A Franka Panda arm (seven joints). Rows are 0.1 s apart.
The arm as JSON. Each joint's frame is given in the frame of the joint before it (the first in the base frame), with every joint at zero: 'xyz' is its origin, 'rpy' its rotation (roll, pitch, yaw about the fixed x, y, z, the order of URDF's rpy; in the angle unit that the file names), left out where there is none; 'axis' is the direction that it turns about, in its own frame. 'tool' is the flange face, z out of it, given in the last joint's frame.
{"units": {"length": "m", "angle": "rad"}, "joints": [
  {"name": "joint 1", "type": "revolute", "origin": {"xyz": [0.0, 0.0, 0.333]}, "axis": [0.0, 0.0, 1.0]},
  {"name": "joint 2", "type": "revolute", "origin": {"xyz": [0.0, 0.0, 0.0], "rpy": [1.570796, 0.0, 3.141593]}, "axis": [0.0, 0.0, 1.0]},
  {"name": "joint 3", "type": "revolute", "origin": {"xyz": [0.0, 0.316, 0.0], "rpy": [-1.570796, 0.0, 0.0]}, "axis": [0.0, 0.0, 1.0]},
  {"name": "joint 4", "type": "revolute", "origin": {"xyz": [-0.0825, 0.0, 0.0], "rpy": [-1.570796, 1.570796, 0.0]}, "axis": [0.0, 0.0, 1.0]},
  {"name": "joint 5", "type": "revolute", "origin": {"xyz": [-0.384, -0.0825, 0.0], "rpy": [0.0, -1.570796, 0.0]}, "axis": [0.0, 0.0, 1.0]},
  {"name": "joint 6", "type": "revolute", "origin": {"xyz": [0.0, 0.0, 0.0], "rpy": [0.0, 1.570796, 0.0]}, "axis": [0.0, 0.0, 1.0]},
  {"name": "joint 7", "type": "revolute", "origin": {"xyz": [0.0, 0.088, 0.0], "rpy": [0.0, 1.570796, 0.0]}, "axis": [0.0, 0.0, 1.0]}
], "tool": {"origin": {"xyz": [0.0, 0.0, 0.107], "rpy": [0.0, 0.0, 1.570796]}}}
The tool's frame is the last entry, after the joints.
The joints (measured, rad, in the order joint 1, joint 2, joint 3, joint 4, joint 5, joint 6, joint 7), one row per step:
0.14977, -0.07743, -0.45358, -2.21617, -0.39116, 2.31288, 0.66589
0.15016, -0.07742, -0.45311, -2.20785, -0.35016, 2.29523, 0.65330
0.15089, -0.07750, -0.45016, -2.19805, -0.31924, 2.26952, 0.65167
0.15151, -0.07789, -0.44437, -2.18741, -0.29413, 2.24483, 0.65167
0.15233, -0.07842, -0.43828, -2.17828, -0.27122, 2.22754, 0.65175
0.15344, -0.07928, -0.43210, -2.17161, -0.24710, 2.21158, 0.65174
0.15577, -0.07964, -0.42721, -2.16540, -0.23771, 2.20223, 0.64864
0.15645, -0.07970, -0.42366, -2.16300, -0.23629, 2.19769, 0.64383
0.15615, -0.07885, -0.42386, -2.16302, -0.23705, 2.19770, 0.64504
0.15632, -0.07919, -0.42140, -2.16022, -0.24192, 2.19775, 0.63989
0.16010, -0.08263, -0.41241, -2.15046, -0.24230, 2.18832, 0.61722
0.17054, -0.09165, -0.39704, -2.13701, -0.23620, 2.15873, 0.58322
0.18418, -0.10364, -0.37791, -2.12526, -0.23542, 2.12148, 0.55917
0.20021, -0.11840, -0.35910, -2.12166, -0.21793, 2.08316, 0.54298
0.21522, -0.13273, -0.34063, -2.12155, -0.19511, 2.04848, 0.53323
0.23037, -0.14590, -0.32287, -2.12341, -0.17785, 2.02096, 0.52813
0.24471, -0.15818, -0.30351, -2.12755, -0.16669, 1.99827, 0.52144
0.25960, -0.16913, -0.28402, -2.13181, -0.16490, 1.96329, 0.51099
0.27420, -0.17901, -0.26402, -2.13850, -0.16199, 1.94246, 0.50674
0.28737, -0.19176, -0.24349, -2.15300, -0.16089, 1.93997, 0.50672
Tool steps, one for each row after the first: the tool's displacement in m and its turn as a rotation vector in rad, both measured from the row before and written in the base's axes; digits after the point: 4 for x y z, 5 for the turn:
0.0003, 0.0002, 0.0020, 0.03090, 0.00298, -0.01441
0.0003, 0.0014, 0.0020, 0.02482, 0.00850, -0.01789
0.0009, 0.0028, 0.0028, 0.02027, 0.00743, -0.01267
0.0013, 0.0034, 0.0029, 0.01833, 0.00218, -0.00887
0.0010, 0.0039, 0.0020, 0.02019, 0.00280, -0.00819
0.0015, 0.0035, 0.0022, 0.00701, 0.00124, 0.00369
0.0007, 0.0020, 0.0008, 0.00060, 0.00259, 0.00737
0.0000, -0.0003, -0.0004, -0.00067, 0.00079, -0.00131
0.0009, 0.0010, 0.0016, -0.00536, -0.00112, 0.01000
0.0025, 0.0058, 0.0056, -0.00346, 0.00061, 0.03313
0.0022, 0.0125, 0.0082, 0.00315, 0.01187, 0.05052
0.0011, 0.0160, 0.0083, 0.00044, 0.01709, 0.04906
-0.0014, 0.0182, 0.0056, 0.01753, 0.01956, 0.03666
-0.0025, 0.0180, 0.0041, 0.02256, 0.01862, 0.02841
-0.0027, 0.0175, 0.0033, 0.01703, 0.01504, 0.02742
-0.0031, 0.0177, 0.0023, 0.01046, 0.01426, 0.03335
-0.0049, 0.0171, 0.0007, 0.00043, 0.02870, 0.04033
-0.0043, 0.0173, 0.0003, 0.00077, 0.01741, 0.03555
-0.0048, 0.0168, -0.0004, 0.00023, 0.00370, 0.03336

